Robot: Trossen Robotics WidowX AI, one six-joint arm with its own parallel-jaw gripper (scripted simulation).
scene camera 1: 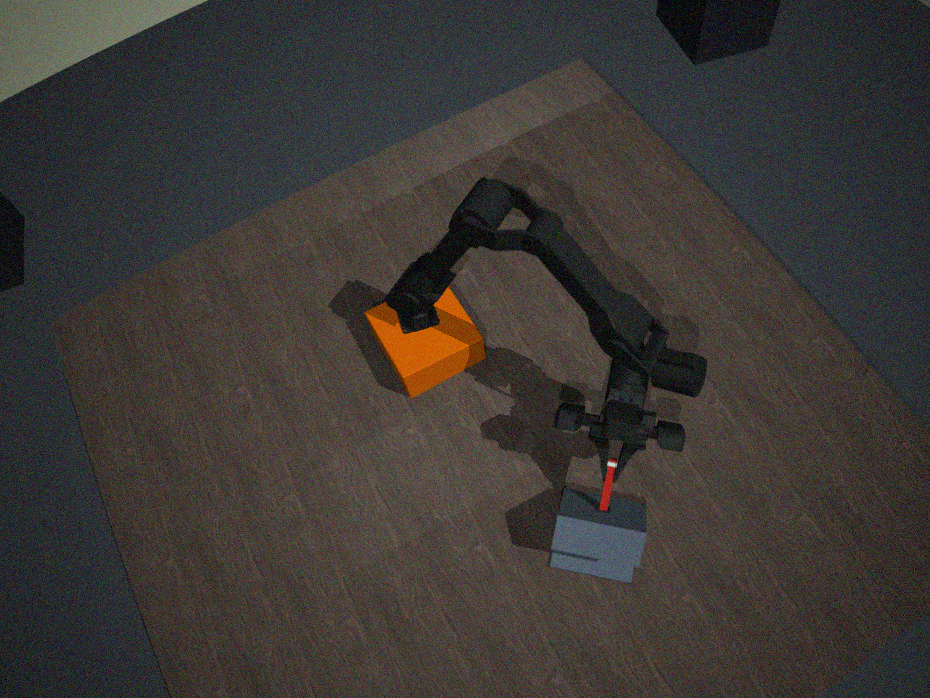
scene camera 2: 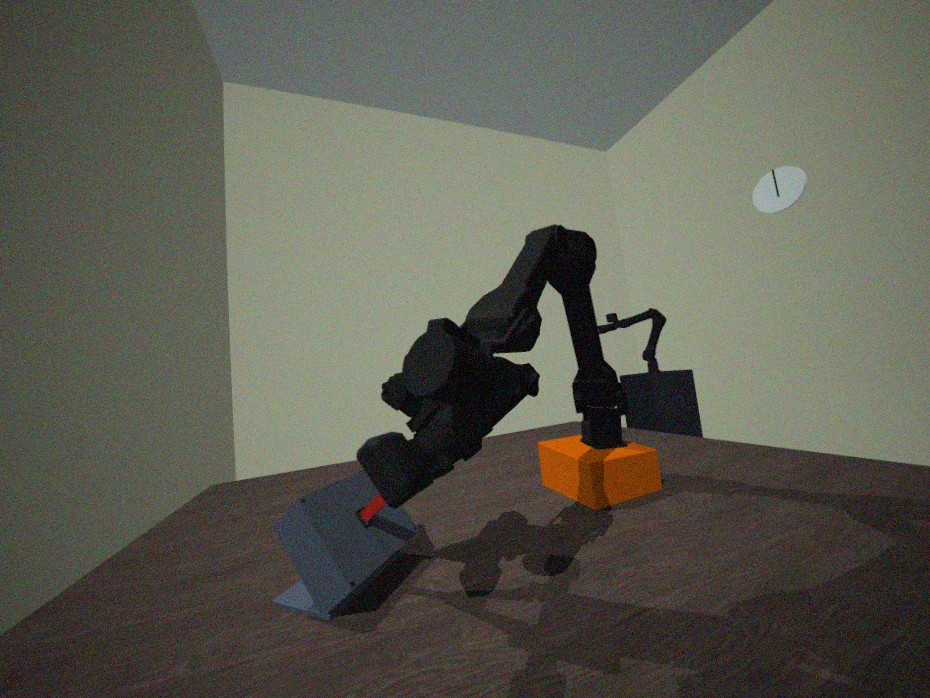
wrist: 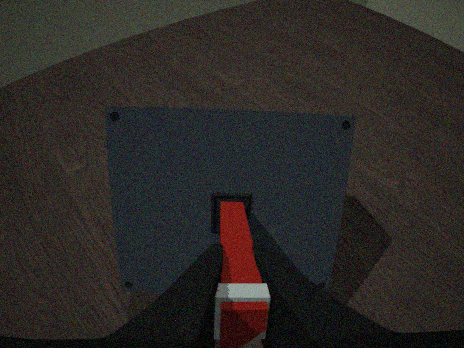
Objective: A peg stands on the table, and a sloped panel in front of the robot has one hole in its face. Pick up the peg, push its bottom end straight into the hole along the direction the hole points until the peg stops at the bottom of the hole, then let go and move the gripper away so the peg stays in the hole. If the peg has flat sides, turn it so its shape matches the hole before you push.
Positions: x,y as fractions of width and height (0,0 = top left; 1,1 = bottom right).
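Observation:
My gripper (scene camera 2: 0.42,0.71), holding a red peg. Scene camera 1: gripper (scene camera 1: 0.65,0.69). Wrist view: gripper (wrist: 0.51,0.73).

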